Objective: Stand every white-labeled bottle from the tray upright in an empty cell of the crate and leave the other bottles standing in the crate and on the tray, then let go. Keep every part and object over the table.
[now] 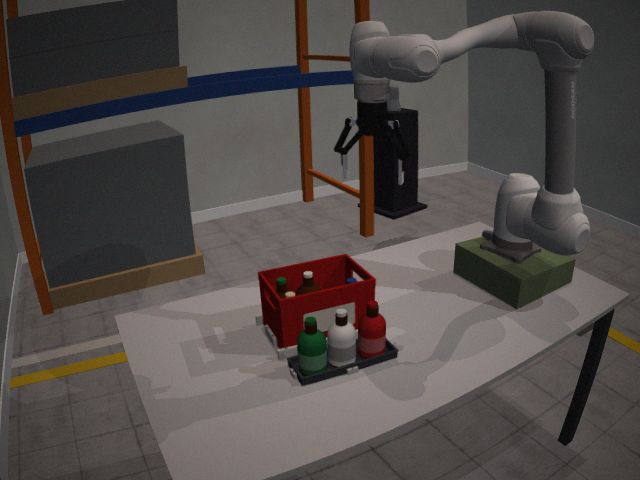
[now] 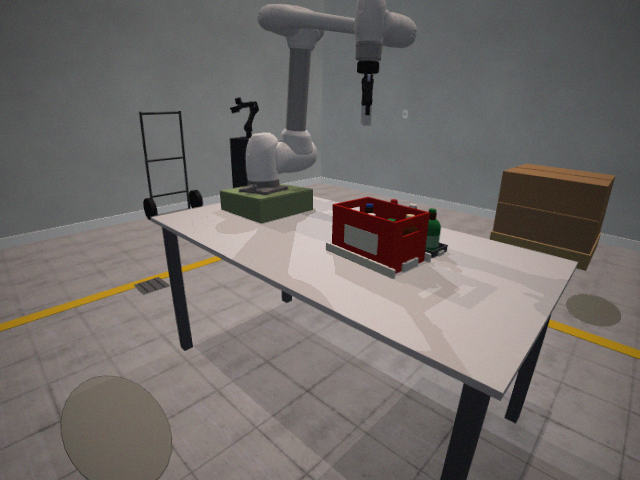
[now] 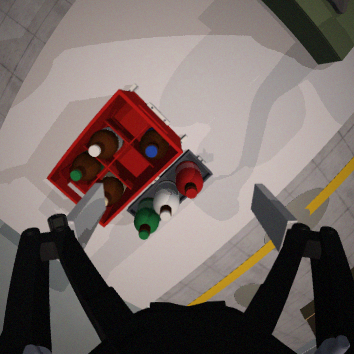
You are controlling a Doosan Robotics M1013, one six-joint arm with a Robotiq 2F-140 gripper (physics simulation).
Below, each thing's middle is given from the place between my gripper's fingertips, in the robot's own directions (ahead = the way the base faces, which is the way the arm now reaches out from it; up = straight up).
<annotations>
The red bottle (image 1: 372, 326) lies 360 mm below my hand, 100 mm to the left of it and 90 mm ahead of it. The rest, counted from my hand: white-capped bottle (image 3: 103, 143): 360 mm below, 150 mm to the right, 110 mm ahead; green bottle (image 1: 311, 343): 360 mm below, 260 mm ahead, 50 mm to the left.
</annotations>
